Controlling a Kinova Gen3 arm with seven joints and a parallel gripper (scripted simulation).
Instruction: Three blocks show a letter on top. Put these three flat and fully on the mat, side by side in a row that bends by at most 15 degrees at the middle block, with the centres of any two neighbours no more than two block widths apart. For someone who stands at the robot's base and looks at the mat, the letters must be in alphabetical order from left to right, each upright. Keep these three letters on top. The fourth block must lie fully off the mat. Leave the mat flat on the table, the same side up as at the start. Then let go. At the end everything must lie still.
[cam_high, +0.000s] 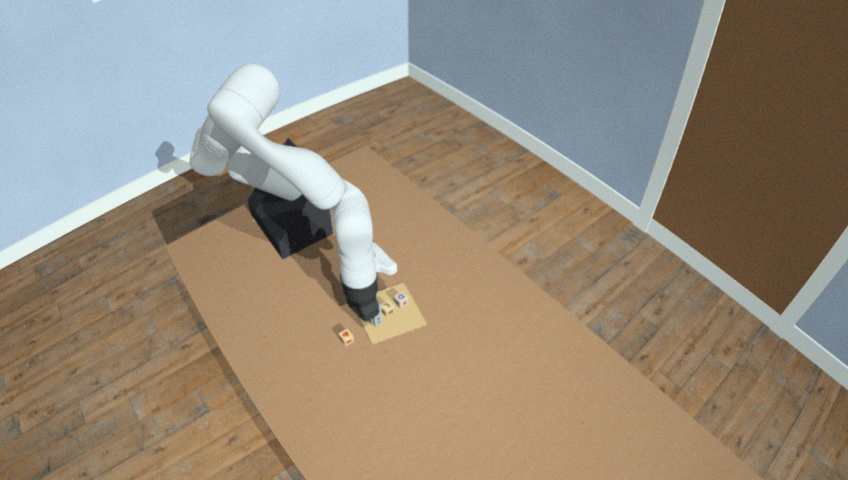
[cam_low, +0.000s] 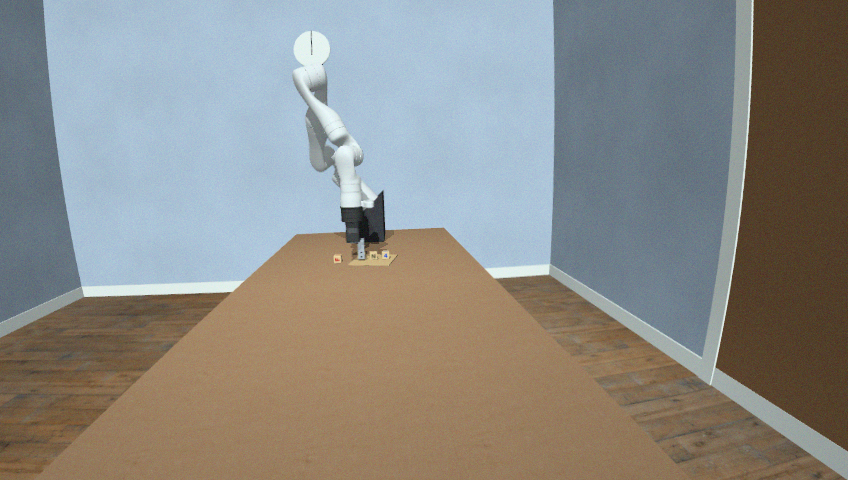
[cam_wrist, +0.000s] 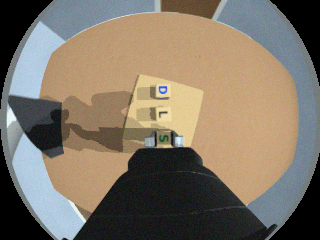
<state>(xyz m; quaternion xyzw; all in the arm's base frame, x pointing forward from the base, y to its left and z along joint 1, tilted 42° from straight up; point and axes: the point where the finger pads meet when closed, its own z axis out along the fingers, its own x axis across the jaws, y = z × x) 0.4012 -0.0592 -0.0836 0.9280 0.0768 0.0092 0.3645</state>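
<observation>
The tan mat is 4 cm to the left of my hand and 3 cm below it.
</observation>
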